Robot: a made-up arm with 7 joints. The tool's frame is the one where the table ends. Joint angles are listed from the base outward.
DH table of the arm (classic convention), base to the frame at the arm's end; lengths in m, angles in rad. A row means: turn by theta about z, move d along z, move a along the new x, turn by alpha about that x. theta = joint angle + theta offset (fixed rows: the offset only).
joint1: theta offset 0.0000; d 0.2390; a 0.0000; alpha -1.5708
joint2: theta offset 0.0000; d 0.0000; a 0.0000; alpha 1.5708
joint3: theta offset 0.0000; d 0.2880; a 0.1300; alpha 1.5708
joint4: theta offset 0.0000; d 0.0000; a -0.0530; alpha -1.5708
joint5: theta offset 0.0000; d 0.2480; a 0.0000; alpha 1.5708
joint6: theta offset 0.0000; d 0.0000; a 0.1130; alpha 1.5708
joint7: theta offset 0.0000; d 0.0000; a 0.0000; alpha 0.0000
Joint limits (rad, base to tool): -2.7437..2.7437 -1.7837..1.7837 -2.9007..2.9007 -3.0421..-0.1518 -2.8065..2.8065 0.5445..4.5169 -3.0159..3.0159
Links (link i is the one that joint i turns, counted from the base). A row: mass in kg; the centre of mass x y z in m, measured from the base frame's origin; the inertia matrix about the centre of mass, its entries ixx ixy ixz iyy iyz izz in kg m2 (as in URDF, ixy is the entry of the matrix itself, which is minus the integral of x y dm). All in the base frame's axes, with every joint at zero. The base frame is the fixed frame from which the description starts. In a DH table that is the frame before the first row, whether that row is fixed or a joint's. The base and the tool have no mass.
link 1: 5.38; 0.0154 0.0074 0.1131; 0.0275 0 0 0.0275 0 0.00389
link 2: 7.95; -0.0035 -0.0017 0.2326; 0.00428 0 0 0.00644 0 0.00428
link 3: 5.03; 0.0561 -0.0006 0.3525; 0.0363 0 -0.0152 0.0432 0 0.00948
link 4: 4.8; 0.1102 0.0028 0.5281; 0.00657 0 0 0.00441 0 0.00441
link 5: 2.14; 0.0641 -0.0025 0.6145; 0.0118 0 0 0.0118 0 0.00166
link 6: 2.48; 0.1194 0.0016 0.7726; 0.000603 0 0 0.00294 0 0.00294
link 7: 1.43; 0.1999 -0.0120 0.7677; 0.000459 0 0 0.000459 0 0.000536
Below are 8 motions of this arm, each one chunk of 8 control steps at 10 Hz.
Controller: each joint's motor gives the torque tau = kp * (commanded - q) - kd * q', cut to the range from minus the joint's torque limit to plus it. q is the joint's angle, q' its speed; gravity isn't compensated. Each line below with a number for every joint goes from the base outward.
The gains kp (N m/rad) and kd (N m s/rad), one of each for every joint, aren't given. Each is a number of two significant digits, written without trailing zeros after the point. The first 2 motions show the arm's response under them.
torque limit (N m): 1.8 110 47 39 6.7 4.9 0.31
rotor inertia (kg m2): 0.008 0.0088 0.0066 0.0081 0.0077 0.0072 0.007
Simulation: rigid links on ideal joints. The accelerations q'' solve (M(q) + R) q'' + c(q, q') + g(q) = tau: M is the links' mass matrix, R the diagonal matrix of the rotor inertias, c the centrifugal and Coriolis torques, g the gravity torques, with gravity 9.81 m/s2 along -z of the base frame. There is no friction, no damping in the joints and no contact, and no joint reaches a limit. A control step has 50 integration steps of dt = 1/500 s. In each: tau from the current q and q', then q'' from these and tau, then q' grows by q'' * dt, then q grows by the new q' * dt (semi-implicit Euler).
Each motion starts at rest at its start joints. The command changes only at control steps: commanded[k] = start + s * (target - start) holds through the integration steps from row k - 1 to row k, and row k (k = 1, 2, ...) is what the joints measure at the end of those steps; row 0 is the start. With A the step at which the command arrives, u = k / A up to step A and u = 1 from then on. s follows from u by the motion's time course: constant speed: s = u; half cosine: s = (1 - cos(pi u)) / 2; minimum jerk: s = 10 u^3 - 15 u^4 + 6 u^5; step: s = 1 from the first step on.
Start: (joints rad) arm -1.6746 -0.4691 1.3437 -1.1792 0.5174 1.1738 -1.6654
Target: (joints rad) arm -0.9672 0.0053 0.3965 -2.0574 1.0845 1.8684 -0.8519
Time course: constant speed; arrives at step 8
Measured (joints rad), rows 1 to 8:
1: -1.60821 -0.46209 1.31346 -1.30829 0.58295 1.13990 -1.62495
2: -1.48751 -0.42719 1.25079 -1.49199 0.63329 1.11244 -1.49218
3: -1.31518 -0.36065 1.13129 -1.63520 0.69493 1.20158 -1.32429
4: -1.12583 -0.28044 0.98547 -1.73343 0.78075 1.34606 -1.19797
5: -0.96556 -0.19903 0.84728 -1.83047 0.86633 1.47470 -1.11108
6: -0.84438 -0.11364 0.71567 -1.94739 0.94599 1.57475 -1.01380
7: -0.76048 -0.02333 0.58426 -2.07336 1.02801 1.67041 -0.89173
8: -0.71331 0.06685 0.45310 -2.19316 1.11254 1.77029 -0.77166
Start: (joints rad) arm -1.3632 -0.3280 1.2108 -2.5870 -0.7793 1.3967 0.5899
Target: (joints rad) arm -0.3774 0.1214 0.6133 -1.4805 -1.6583 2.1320 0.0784
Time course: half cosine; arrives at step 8
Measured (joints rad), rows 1 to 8:
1: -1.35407 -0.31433 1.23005 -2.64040 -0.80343 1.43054 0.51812
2: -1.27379 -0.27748 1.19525 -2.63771 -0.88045 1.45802 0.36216
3: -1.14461 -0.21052 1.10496 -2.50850 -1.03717 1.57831 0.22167
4: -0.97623 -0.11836 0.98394 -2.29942 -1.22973 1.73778 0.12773
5: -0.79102 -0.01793 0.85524 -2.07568 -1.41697 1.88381 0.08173
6: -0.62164 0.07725 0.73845 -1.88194 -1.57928 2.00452 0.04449
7: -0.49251 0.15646 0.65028 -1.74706 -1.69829 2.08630 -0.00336
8: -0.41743 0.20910 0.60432 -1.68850 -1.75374 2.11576 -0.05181
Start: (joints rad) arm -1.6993 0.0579 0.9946 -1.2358 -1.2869 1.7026 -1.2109
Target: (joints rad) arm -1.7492 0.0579 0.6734 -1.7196 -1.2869 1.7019 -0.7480
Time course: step
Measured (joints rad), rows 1 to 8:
1: -1.51620 0.04850 0.77050 -1.53010 -1.29114 1.74267 -0.91966
2: -1.41959 0.13319 0.69248 -1.83325 -1.31108 1.61779 -0.79117
3: -1.40696 0.19809 0.65654 -1.98238 -1.29672 1.59657 -0.94838
4: -1.44727 0.21051 0.64755 -1.99303 -1.29842 1.61438 -1.12587
5: -1.51824 0.19460 0.65208 -1.94783 -1.30365 1.64265 -1.16305
6: -1.60388 0.17650 0.65802 -1.91121 -1.30599 1.65545 -0.99792
7: -1.68932 0.16804 0.65416 -1.89730 -1.30578 1.64840 -0.84780
8: -1.75775 0.16994 0.64190 -1.89918 -1.30250 1.62391 -0.82729

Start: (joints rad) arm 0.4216 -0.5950 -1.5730 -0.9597 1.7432 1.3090 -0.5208
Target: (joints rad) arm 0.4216 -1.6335 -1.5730 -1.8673 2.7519 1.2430 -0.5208
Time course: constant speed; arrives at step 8
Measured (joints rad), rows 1 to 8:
1: 0.45380 -0.69125 -1.58705 -1.04425 1.86082 1.23374 -0.49959
2: 0.49076 -0.84888 -1.65290 -1.18817 1.98269 1.36203 -0.46815
3: 0.49984 -1.02822 -1.73869 -1.33681 2.11349 1.49246 -0.49619
4: 0.47455 -1.20083 -1.80946 -1.46746 2.23883 1.54112 -0.56518
5: 0.42903 -1.35054 -1.84802 -1.56729 2.36619 1.51929 -0.63191
6: 0.37849 -1.47859 -1.85144 -1.65055 2.50245 1.45061 -0.67877
7: 0.32953 -1.59417 -1.83509 -1.72986 2.64378 1.37024 -0.69755
8: 0.28382 -1.70780 -1.81805 -1.81088 2.78528 1.29824 -0.69839

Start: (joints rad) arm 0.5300 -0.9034 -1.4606 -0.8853 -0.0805 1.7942 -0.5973
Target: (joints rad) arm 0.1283 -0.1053 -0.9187 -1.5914 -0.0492 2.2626 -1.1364
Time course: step
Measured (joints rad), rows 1 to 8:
1: 0.13067 -0.59529 -1.43368 -1.47748 0.14758 2.10938 -0.59698
2: -0.52223 -0.30459 -1.01775 -1.63160 -0.07426 2.08980 -0.70718
3: -0.67078 -0.17732 -0.95477 -1.62119 -0.03878 2.30042 -1.04074
4: -0.67988 -0.11022 -0.95520 -1.70073 -0.03033 2.14477 -1.19425
5: -0.64532 -0.06476 -0.95315 -1.79113 -0.04179 2.01018 -1.18078
6: -0.57521 -0.04119 -0.94695 -1.83203 -0.04683 1.98751 -1.13201
7: -0.47253 -0.03569 -0.94242 -1.82500 -0.04640 2.02413 -1.11301
8: -0.34295 -0.03897 -0.94074 -1.80203 -0.04501 2.06218 -1.11892

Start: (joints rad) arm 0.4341 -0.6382 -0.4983 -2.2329 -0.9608 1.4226 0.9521
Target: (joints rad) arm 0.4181 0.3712 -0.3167 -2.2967 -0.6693 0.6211 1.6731
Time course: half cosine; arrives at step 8
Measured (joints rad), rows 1 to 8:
1: 0.43206 -0.62105 -0.52388 -2.30891 -0.93865 1.33698 0.96860
2: 0.39503 -0.53347 -0.54717 -2.39286 -0.87817 1.17434 0.98795
3: 0.30892 -0.38516 -0.51540 -2.42979 -0.82217 1.06919 1.03129
4: 0.23599 -0.19586 -0.46331 -2.42467 -0.77784 0.97483 1.14259
5: 0.20627 0.01665 -0.41053 -2.41426 -0.72703 0.88574 1.28999
6: 0.21962 0.22317 -0.35939 -2.41109 -0.67467 0.81320 1.43061
7: 0.27138 0.38871 -0.31836 -2.41048 -0.63708 0.76610 1.54445
8: 0.35235 0.48455 -0.29150 -2.40791 -0.62483 0.75096 1.61438

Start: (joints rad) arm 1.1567 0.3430 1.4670 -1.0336 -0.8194 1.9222 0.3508
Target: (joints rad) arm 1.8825 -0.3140 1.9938 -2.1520 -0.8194 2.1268 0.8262
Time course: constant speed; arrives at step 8
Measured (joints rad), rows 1 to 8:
1: 1.09834 0.32191 1.47848 -1.16894 -0.83237 1.90157 0.42857
2: 1.00753 0.27352 1.50820 -1.38238 -0.83356 1.80488 0.51293
3: 0.88517 0.19317 1.57067 -1.57691 -0.83562 1.79794 0.54884
4: 0.75009 0.09201 1.65666 -1.72168 -0.84501 1.86073 0.58246
5: 0.63946 -0.01402 1.74618 -1.84961 -0.85326 1.91993 0.63123
6: 0.56683 -0.12150 1.83643 -1.98873 -0.86183 1.95451 0.67264
7: 0.53177 -0.23045 1.92901 -2.13307 -0.87119 1.98606 0.69517
8: 0.53429 -0.33820 2.02109 -2.26888 -0.87829 2.02612 0.70952

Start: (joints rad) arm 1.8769 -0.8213 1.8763 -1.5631 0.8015 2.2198 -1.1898
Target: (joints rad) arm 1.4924 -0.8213 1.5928 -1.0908 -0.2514 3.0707 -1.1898
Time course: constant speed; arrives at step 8
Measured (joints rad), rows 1 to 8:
1: 1.84070 -0.87553 1.91798 -1.57144 0.67488 2.26362 -1.18026
2: 1.80051 -0.94500 1.97785 -1.58467 0.48087 2.22604 -1.21947
3: 1.76980 -0.99365 1.99930 -1.56969 0.29678 2.29013 -1.30390
4: 1.73925 -1.01054 1.97171 -1.51102 0.12738 2.45027 -1.36736
5: 1.70402 -1.00351 1.91402 -1.42582 -0.02074 2.63675 -1.37857
6: 1.66265 -0.98808 1.85106 -1.33924 -0.15286 2.80580 -1.35519
7: 1.61190 -0.97660 1.79747 -1.26151 -0.29141 2.95367 -1.33222
8: 1.55223 -0.97337 1.75486 -1.19329 -0.44291 3.08606 -1.32862

